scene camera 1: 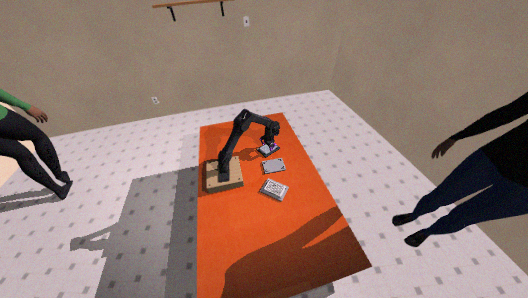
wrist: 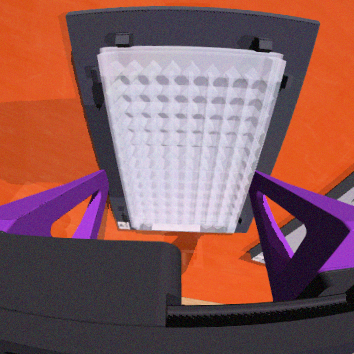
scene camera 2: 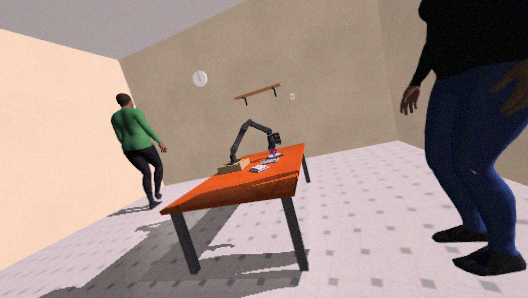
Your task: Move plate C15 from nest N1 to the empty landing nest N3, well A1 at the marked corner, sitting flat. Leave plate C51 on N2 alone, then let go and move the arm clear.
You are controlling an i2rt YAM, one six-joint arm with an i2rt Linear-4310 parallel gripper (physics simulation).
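Observation:
My gripper (scene camera 1: 268,145) (scene camera 2: 273,152) (wrist: 178,177) is open, its purple fingertips low on either side of the near part of a clear many-welled plate (wrist: 192,125). This plate lies in a dark nest (wrist: 195,26) (scene camera 1: 270,156) at the far end of the row; nothing is gripped. Its code is unreadable. An empty light grey nest (scene camera 1: 273,166) (scene camera 2: 270,161) is in the middle of the row, and part of it shows at the right in the wrist view. A white plate (scene camera 1: 275,187) (scene camera 2: 259,169) sits on a grey nest nearest the camera in scene view 1; its code is also unreadable.
The arm stands on a wooden base block (scene camera 1: 224,185) (scene camera 2: 227,168) on the orange table (scene camera 1: 225,225) (scene camera 2: 210,191), beside the row of nests. A person in dark clothes (scene camera 1: 470,170) (scene camera 2: 475,130) stands right of the table, and a person in green (scene camera 2: 134,127) stands left.

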